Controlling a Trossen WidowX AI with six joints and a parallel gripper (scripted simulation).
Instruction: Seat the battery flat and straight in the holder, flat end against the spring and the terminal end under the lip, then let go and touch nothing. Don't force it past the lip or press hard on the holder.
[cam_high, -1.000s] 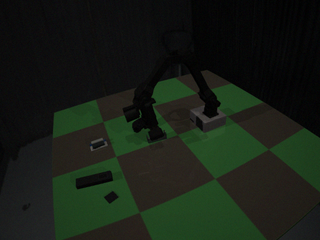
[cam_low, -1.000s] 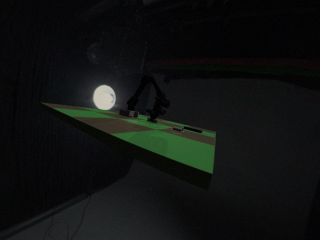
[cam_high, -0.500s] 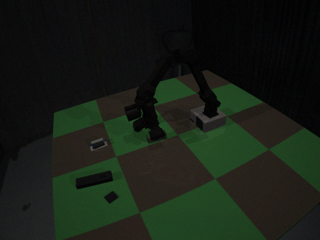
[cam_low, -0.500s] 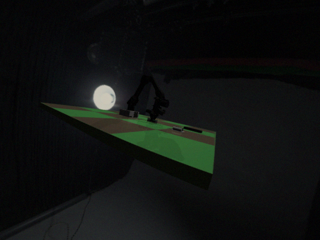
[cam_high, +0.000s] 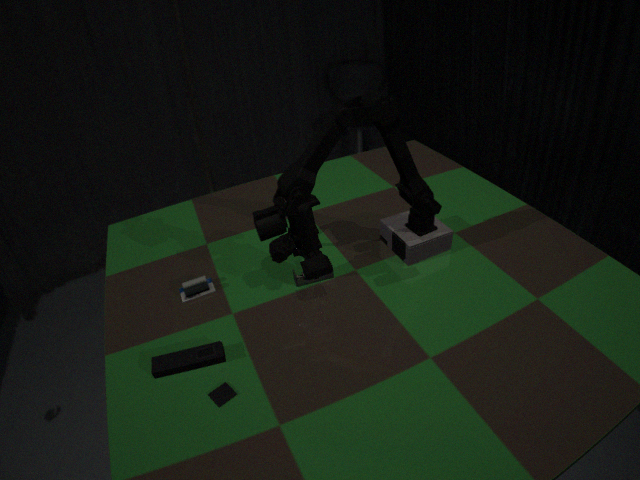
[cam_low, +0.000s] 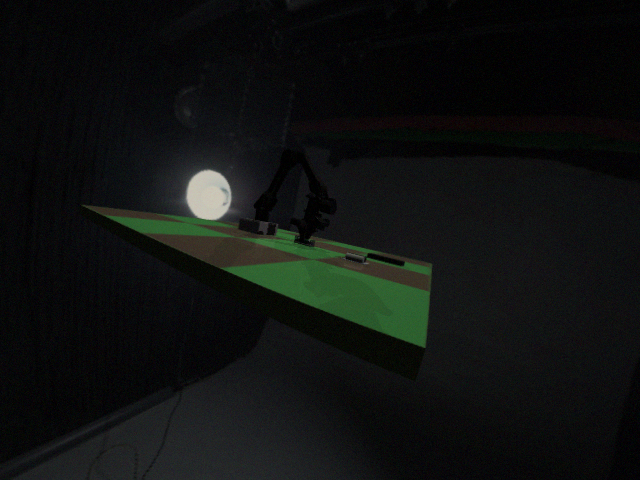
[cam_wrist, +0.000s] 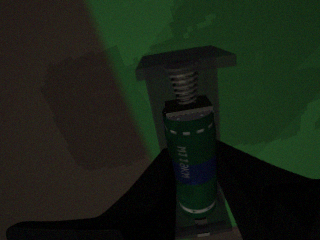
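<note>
Now: the battery 1 cm above my gripper tip. The rest, counted from my gripper tip: dark bar (36 cm ahead, 10 cm to the left, 1 cm above); then dark square piece (32 cm ahead, 21 cm to the left, 1 cm below).
</note>
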